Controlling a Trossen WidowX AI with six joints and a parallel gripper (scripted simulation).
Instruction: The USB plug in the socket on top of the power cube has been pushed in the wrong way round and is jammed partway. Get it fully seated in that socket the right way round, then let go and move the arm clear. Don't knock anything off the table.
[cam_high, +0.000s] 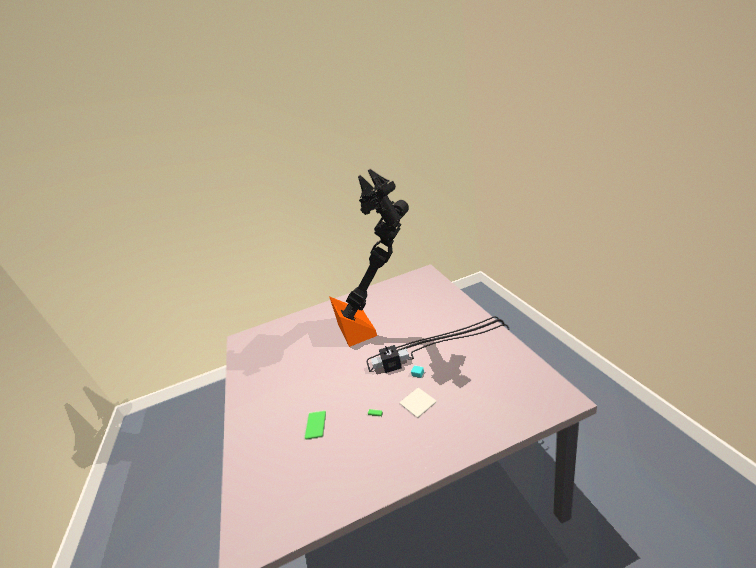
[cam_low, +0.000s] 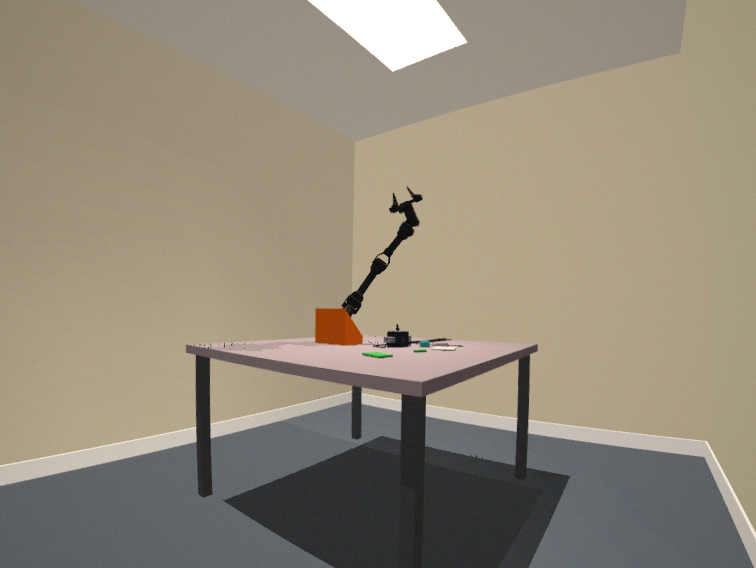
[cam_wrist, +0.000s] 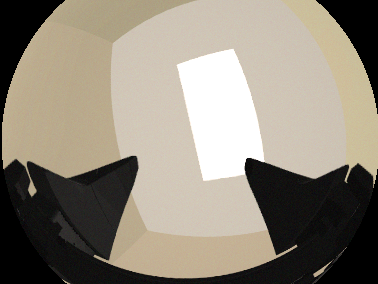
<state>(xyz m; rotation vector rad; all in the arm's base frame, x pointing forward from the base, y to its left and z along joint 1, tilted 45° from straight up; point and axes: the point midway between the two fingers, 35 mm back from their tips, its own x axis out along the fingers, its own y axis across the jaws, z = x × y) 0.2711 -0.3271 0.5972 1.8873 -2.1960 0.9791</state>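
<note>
Now: gripper tip 40 mm short of the USB plug, 80 mm to the left of it and 750 mm above it. Round my gripper tip: green card 210 mm ahead, 460 mm to the right, 840 mm below; teal cube 150 mm ahead, 10 mm to the left, 830 mm below; cream pad 300 mm ahead, 60 mm to the right, 840 mm below.
</note>
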